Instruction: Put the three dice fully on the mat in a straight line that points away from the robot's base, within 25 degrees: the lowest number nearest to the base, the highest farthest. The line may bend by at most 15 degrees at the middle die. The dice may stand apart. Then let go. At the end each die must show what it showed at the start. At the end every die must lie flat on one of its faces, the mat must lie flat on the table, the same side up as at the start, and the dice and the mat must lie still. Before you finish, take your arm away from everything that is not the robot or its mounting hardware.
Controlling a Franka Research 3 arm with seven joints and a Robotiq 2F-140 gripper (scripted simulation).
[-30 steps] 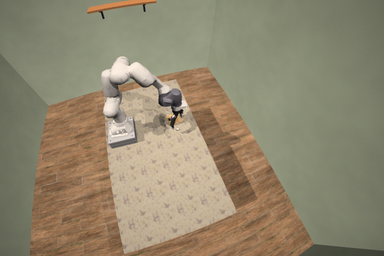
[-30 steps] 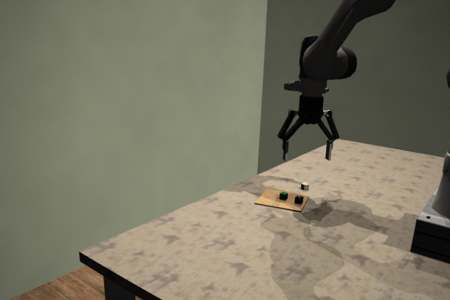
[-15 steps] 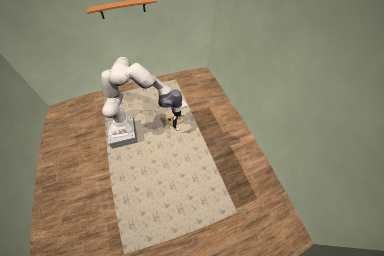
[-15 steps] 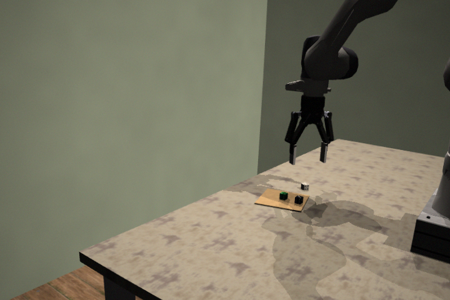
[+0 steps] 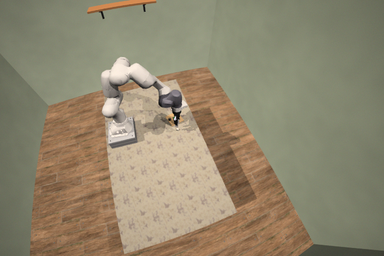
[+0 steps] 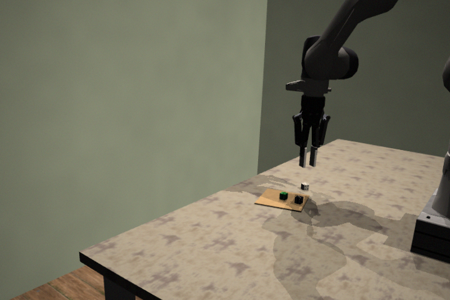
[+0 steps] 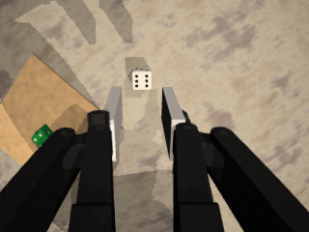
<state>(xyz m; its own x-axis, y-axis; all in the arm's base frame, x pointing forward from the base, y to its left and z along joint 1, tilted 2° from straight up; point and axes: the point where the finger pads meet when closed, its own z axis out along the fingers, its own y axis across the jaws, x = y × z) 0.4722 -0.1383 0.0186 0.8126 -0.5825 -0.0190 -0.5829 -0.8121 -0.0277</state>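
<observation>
Right now the white die is 10 cm below my hand. From my hand the other things lie so: tan mat 2 cm ahead, 14 cm to the left, 11 cm below; then green die 2 cm ahead, 14 cm to the left, 10 cm below; then black die 4 cm behind, 14 cm to the left, 10 cm below.
</observation>
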